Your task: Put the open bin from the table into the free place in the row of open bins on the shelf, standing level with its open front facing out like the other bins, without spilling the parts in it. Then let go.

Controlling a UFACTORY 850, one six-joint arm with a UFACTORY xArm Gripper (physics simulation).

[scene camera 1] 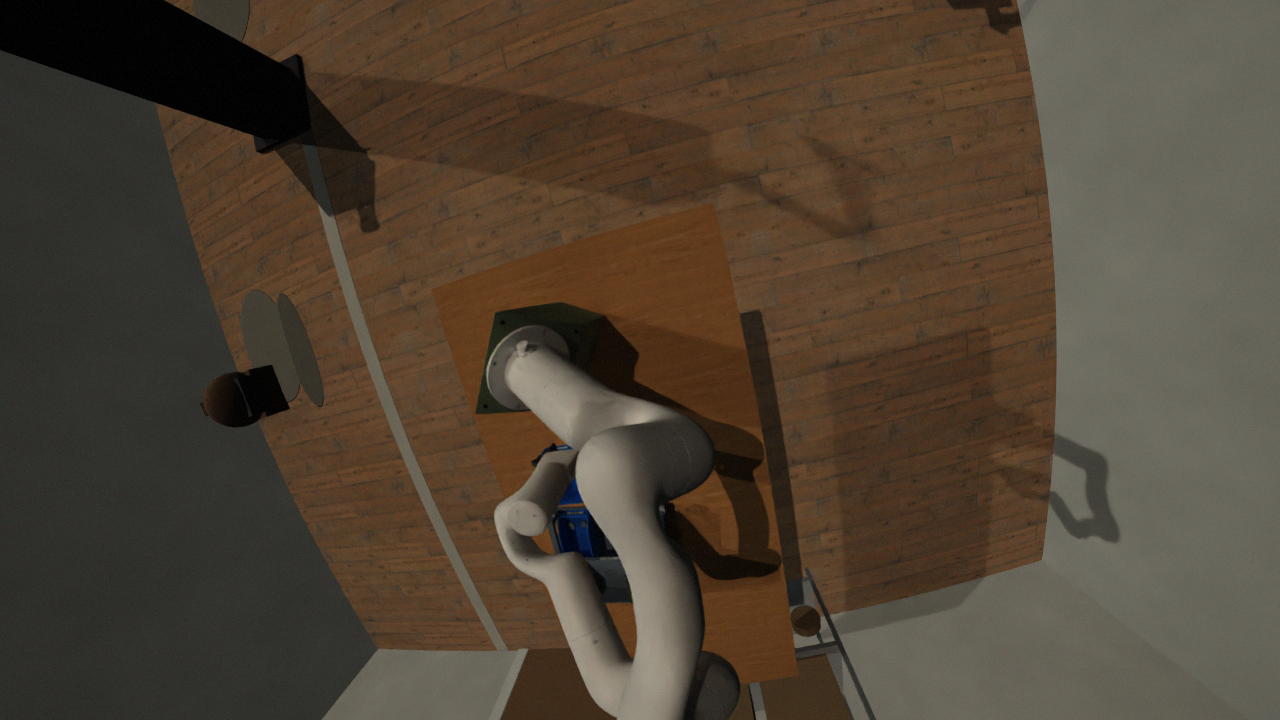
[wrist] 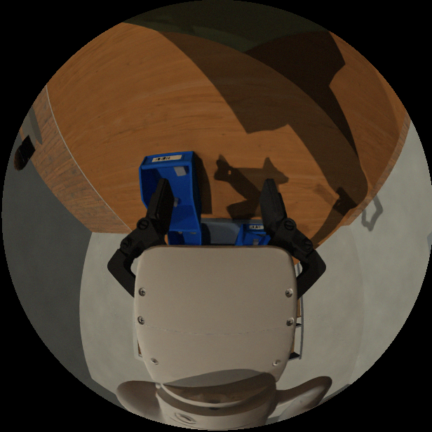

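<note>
The open blue bin [scene camera 1: 572, 492] [wrist: 186, 192] stands on the table, with its labelled end away from the shelf and small grey parts inside. My gripper [wrist: 216, 187] is open and empty. In the wrist view its left finger overlaps the bin's inside; the right finger is over the table, to the bin's right. The low grey shelf [scene camera 1: 615, 573] [wrist: 220, 231] holds a blue bin at the left [wrist: 192, 236] and another blue bin [wrist: 255, 237] at the right, with a free place between them. In the scene view the arm hides most of the gripper and the right part of the row.
The robot's green base plate [scene camera 1: 577, 317] is on the wooden table [scene camera 1: 662, 259], behind the bin. A rack with brown boxes [scene camera 1: 810, 689] is beyond the table's far end. A black post [scene camera 1: 281, 107] rises from the floor at the upper left.
</note>
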